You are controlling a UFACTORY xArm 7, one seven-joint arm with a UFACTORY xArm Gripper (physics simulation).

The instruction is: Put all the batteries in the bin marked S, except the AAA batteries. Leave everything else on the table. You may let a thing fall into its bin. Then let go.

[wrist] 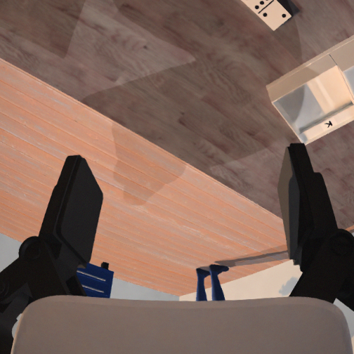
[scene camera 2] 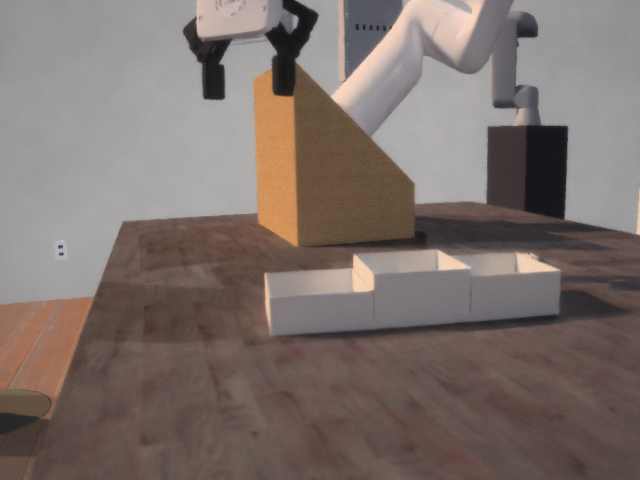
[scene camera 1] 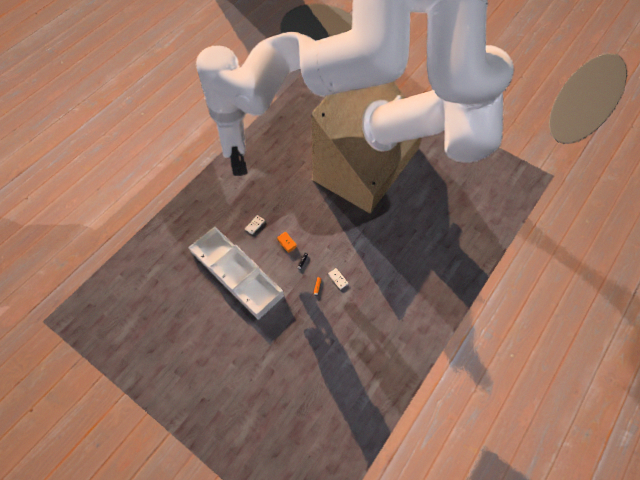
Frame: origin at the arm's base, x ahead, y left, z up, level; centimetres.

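Seen in the pictures: gripper, fingertip midpoint: [scene camera 2: 247, 97] [scene camera 1: 238, 157]; arm's base, origin of the base link: [scene camera 2: 334, 135] [scene camera 1: 380, 126].
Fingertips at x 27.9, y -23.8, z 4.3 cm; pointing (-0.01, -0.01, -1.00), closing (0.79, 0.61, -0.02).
Offsets run from my fingertips to a thing's top centre. Level surfaces: height alone.
My gripper [scene camera 1: 238, 162] [scene camera 2: 248, 96] [wrist: 184, 169] is open and empty, high above the table, behind the bins. A small dark cylinder @[dy +21.1, dx +8.3, dz -19.0 cm] [scene camera 1: 302, 260], which looks like a battery, lies near the middle. A thin orange cylinder @[dy +27.7, dx +12.5, dz -19.0 cm] [scene camera 1: 317, 285], also battery-like, lies nearby. An orange block @[dy +14.9, dx +5.7, dz -18.3 cm] [scene camera 1: 286, 241] lies beside the dark one; its kind is too small to tell. A joined row of three white bins @[dy +8.3, dx +19.1, dz -15.4 cm] [scene camera 1: 270, 305] [scene camera 2: 421, 297] [wrist: 300, 80] stands beside these things. The end bin nearest the gripper reads K in the wrist view; the other letters, S included, are unreadable.
One white domino @[dy +5.0, dx +5.1, dz -19.3 cm] [scene camera 1: 254, 225] [wrist: 270, 12] lies near the K bin. Another white domino @[dy +31.1, dx +8.2, dz -19.3 cm] [scene camera 1: 338, 279] lies beyond the thin orange cylinder. A large tan angular block [scene camera 1: 341, 155] [scene camera 2: 351, 196] stands on the table @[dz -20.1 cm] [scene camera 1: 155, 361] [scene camera 2: 310, 403] [wrist: 200, 100] under the arm.
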